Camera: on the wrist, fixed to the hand. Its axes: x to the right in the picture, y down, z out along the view.
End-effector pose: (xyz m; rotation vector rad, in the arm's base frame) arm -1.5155 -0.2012 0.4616 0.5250 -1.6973 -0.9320
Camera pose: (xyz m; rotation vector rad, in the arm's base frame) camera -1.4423 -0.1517 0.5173 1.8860 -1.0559 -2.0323
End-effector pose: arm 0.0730 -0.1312 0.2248 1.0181 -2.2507 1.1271
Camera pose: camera 0.0306 -0.0388 0.2009 2.0998 -0.8298 0.2617
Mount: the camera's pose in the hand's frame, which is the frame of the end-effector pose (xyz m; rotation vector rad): -0.0271 0.0816 -0.0593 -0.0592 -0.0686 -1.5690
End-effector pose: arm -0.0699 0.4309 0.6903 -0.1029 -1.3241 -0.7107
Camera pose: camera 0.0215 0.4793 0.6756 0.9770 -1.2730 -2.0445
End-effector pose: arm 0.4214 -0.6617 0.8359 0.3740 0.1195 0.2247
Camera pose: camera 0.3699 -0.5736 0.8137 0.1444 0.3026 -1.3289
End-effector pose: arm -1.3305 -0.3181 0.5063 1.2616 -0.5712 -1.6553
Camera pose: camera -1.2430 -0.3205 0.5633 -1.4339 -0.5858 2.4116
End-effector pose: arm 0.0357 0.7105 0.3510 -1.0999 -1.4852 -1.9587
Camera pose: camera 0.0929 0.6254 0.3708 -0.1807 1.6651 1.6936
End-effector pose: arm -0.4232 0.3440 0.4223 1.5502 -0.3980 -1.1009
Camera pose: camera -0.3641 0.3741 0.5030 1.6613 1.0188 -2.2544
